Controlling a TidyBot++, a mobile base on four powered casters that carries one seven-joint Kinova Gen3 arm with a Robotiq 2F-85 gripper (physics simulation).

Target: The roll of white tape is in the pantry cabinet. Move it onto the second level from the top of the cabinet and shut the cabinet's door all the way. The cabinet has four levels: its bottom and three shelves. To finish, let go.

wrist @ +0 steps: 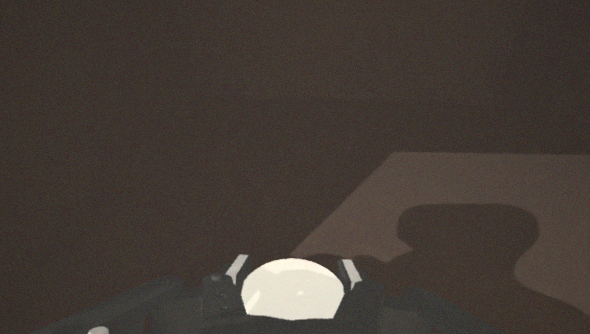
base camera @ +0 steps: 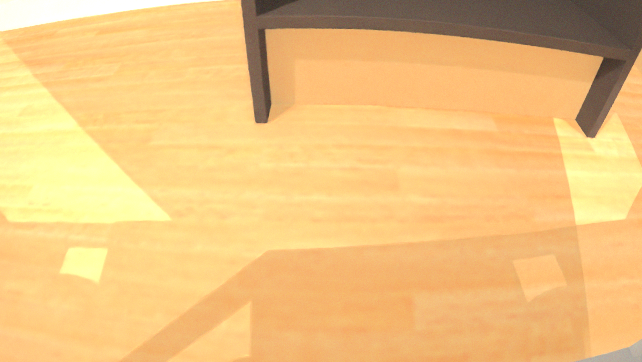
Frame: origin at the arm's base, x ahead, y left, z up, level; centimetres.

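Seen in the pictures: gripper, between the fingertips: [wrist: 294, 274].
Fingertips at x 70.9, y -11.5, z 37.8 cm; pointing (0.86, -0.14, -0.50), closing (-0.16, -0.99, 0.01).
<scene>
A point is followed by its place in that frame.
The roll of white tape [wrist: 292, 292] {y -11.1, x 68.4, z 39.4 cm} is between the fingers at the bottom of the wrist view, its pale round face showing. My gripper [wrist: 294, 274] {y -11.5, x 70.9, z 37.8 cm} is shut on it. Dark brown cabinet surfaces [wrist: 200, 150] {y -3.6, x 89.3, z 36.9 cm} fill the wrist view beyond the fingers, with a lighter lit patch at the right crossed by a rounded shadow. Which level the gripper is at cannot be told. In the base camera view the lower part of the dark pantry cabinet [base camera: 425, 12] {y -16.2, x 56.5, z -22.8 cm} shows at the top right. Its door cannot be made out in either view.
In the base camera view the cabinet stands on legs, a left one [base camera: 261, 75] {y 5.1, x 55.3, z -31.4 cm} and a right one [base camera: 602, 95] {y -47.6, x 52.3, z -31.8 cm}, with a tan wall [base camera: 425, 80] {y -18.4, x 58.3, z -34.5 cm} behind them. The wooden floor [base camera: 350, 175] {y -5.7, x 44.2, z -39.6 cm} carries bright light patches and angular shadows.
</scene>
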